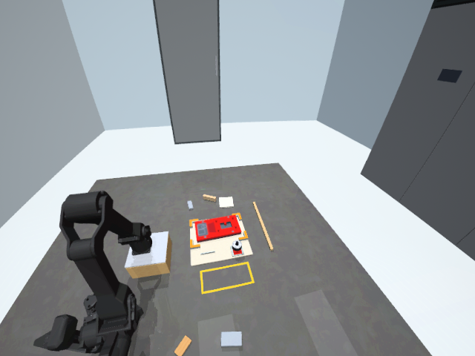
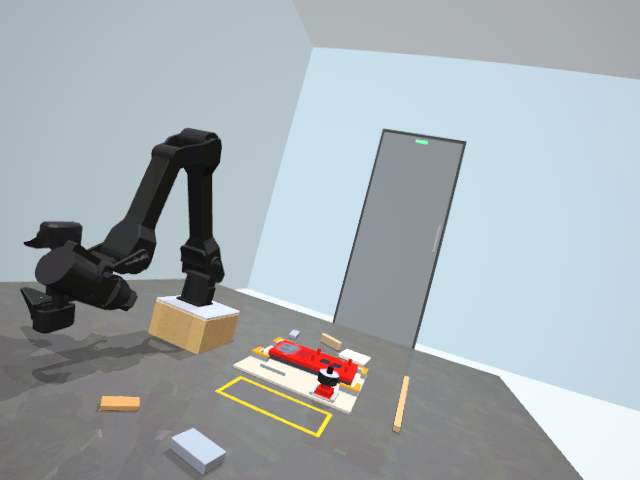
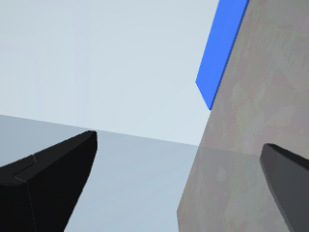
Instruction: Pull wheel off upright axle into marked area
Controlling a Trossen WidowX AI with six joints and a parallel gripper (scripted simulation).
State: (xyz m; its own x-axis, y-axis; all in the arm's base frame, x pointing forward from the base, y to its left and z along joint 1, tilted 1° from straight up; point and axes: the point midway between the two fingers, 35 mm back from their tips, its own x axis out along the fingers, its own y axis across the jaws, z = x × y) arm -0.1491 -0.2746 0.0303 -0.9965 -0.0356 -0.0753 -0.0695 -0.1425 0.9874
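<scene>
Now: the upright axle 54 cm ahead of my gripper tip, 23 cm to the left of it and 8 cm below it. Round my gripper tip: small wooden block 58 cm to the left, 48 cm ahead, 10 cm below; wooden stick 70 cm ahead, 34 cm to the left, 11 cm below; wheel 54 cm ahead, 23 cm to the left, 8 cm below.
</scene>
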